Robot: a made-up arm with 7 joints. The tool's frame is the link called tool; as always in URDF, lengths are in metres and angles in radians. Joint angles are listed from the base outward.
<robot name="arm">
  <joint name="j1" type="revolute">
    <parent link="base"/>
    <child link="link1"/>
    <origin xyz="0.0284 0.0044 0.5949"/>
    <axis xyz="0 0 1"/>
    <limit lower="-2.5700" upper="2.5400"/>
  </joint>
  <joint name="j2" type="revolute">
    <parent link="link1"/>
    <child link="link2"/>
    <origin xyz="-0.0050 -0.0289 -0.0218" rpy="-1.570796 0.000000 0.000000"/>
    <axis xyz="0 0 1"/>
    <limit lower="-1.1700" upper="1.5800"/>
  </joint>
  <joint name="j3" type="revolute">
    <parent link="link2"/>
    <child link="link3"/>
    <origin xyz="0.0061 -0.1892 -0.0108" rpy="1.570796 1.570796 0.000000"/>
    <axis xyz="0 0 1"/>
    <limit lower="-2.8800" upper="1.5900"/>
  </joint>
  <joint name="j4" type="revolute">
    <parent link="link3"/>
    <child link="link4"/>
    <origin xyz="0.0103 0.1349 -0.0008" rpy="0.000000 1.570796 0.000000"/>
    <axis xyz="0 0 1"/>
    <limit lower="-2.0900" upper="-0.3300"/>
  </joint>
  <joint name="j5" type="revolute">
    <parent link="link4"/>
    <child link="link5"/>
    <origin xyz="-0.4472 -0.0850 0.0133" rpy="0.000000 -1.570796 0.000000"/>
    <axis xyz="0 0 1"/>
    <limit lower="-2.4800" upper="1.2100"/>
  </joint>
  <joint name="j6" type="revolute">
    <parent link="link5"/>
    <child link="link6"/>
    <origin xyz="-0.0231 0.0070 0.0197" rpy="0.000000 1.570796 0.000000"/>
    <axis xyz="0 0 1"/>
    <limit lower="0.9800" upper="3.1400"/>
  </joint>
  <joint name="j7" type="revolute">
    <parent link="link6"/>
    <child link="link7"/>
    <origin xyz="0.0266 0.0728 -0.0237" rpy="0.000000 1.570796 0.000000"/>
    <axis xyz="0 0 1"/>
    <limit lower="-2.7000" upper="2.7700"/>
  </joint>
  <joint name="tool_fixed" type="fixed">
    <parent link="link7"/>
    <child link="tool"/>
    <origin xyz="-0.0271 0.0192 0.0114" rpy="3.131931 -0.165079 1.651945"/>
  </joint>
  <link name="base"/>
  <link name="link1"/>
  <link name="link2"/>
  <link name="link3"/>
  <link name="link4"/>
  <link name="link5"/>
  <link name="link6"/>
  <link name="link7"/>
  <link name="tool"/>
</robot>
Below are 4 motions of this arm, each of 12 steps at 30 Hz.
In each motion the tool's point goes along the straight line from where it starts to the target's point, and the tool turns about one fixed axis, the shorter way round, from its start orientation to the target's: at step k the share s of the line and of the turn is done. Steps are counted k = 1, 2, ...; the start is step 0. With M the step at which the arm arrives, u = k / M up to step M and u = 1 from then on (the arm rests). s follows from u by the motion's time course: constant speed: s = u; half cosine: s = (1 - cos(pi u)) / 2; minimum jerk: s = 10 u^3 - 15 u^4 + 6 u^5.
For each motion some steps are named. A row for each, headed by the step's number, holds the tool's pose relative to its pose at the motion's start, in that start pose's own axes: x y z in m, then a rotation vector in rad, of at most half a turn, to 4 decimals.
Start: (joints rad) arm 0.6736 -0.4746 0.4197 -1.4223 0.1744 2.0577 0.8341
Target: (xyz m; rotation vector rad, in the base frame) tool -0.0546 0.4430 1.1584 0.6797 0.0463 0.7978
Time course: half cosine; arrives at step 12
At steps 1, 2, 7, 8, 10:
1: -0.0036 0.0020 0.0006 0.0003 0.0106 0.0046
2: -0.0141 0.0079 0.0024 0.0014 0.0419 0.0182
7: -0.1326 0.0741 0.0229 0.0129 0.3933 0.1714
8: -0.1580 0.0882 0.0272 0.0153 0.4686 0.2043
10: -0.1966 0.1098 0.0339 0.0191 0.5829 0.2541

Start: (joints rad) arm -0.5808 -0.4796 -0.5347 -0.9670 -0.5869 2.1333 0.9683
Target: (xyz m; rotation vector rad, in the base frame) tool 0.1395 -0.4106 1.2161 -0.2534 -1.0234 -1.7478
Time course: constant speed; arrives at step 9
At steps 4, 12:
4: -0.0694 0.0202 -0.0398 -0.1106 0.2328 0.1567
12: -0.1562 0.0455 -0.0895 -0.2488 0.5237 0.3525

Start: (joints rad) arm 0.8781 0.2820 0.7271 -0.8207 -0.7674 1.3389 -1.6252
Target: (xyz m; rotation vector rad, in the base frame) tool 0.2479 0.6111 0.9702 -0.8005 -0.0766 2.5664
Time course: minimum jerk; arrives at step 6
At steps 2, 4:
2: -0.0141 0.0013 -0.0161 0.0488 -0.0094 -0.0100
4: -0.0530 0.0049 -0.0605 0.1837 -0.0355 -0.0376

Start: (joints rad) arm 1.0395 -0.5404 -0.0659 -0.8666 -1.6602 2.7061 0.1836
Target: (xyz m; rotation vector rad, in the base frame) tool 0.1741 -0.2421 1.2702 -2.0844 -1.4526 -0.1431
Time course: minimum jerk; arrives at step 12
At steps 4, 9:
4: -0.0457 -0.0568 -0.0031 -0.1171 0.0509 0.2545
9: -0.1954 -0.2427 -0.0134 -0.5002 0.2174 1.0871

